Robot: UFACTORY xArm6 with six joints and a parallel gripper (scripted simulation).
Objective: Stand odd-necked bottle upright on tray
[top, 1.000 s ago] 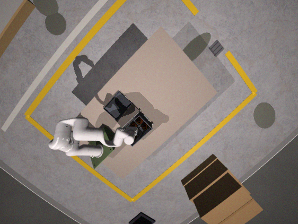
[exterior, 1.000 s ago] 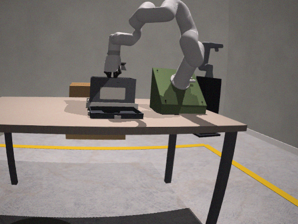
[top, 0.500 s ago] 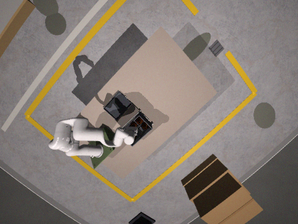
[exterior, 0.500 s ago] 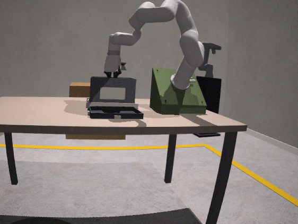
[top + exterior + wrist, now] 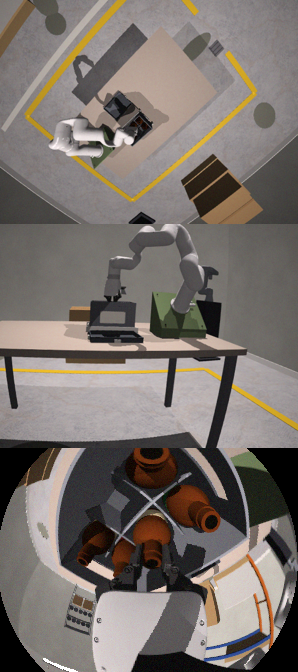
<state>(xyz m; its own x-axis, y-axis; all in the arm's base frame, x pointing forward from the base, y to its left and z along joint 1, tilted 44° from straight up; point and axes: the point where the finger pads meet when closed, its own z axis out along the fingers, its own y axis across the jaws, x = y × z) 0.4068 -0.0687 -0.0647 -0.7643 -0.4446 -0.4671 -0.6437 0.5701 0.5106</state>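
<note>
The dark crate is 70 mm below my hand, 40 mm to the right of it and 10 mm behind it. Also, from my hand: glass bottle 100 mm behind, 80 mm to the right, 70 mm below; then flat dark tray 250 mm to the left, 150 mm below, 30 mm ahead.
</note>
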